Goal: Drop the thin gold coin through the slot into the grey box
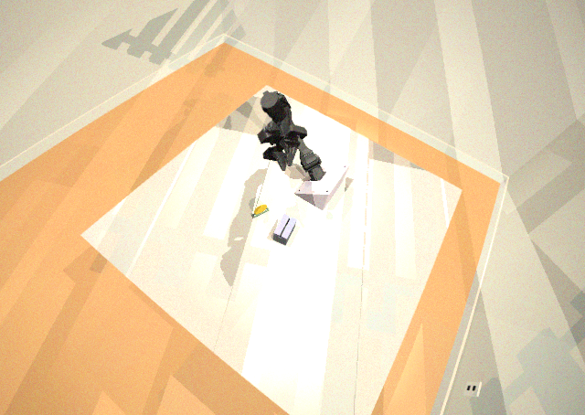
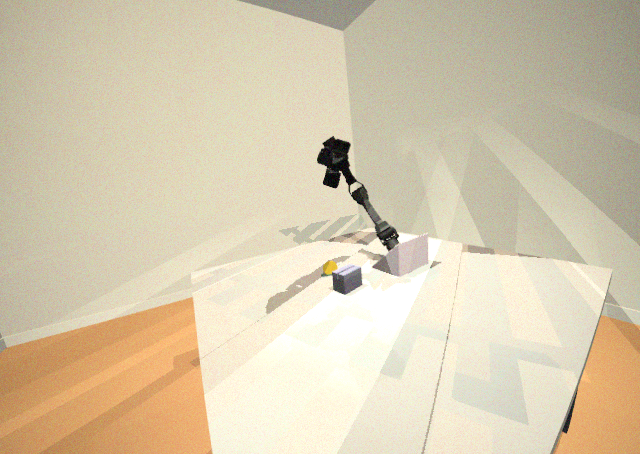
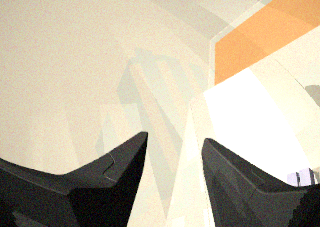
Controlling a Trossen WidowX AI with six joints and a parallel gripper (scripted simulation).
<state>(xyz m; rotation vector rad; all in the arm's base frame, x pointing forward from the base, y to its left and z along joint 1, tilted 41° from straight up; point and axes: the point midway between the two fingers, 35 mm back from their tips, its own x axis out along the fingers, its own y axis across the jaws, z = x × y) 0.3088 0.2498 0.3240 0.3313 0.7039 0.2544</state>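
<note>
The gold coin is 3 cm behind my gripper tip, 12 cm to the right of it and 42 cm below it.
</note>
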